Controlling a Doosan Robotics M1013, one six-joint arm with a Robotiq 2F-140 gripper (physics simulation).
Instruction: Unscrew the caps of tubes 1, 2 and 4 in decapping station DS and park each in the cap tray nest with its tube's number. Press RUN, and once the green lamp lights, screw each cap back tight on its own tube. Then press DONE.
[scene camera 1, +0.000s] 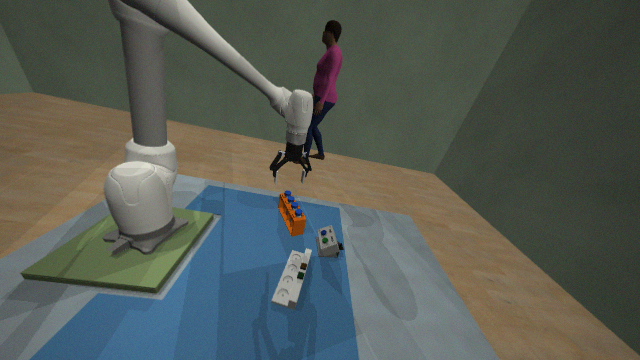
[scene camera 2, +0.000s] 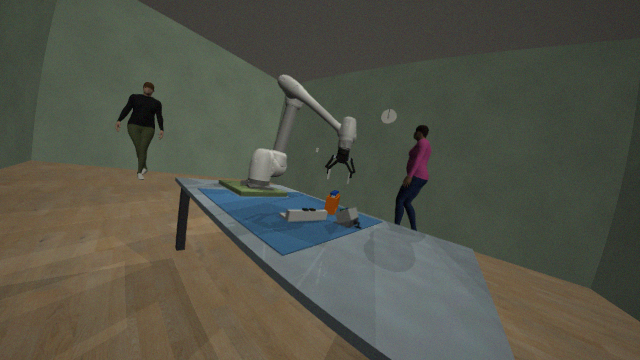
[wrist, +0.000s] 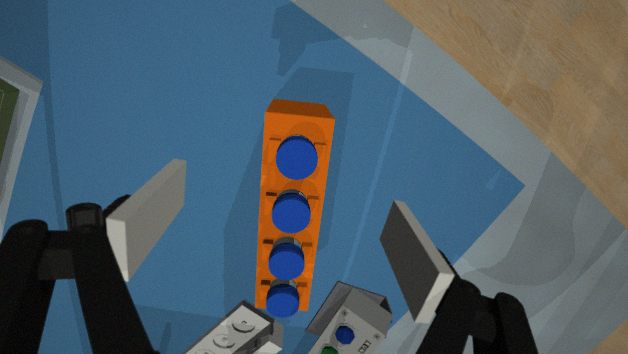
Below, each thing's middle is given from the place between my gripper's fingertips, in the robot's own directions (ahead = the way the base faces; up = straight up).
I see the grey lamp box (wrist: 348, 312) 280 mm ahead of my hand, 150 mm to the right of it and 140 mm below it.
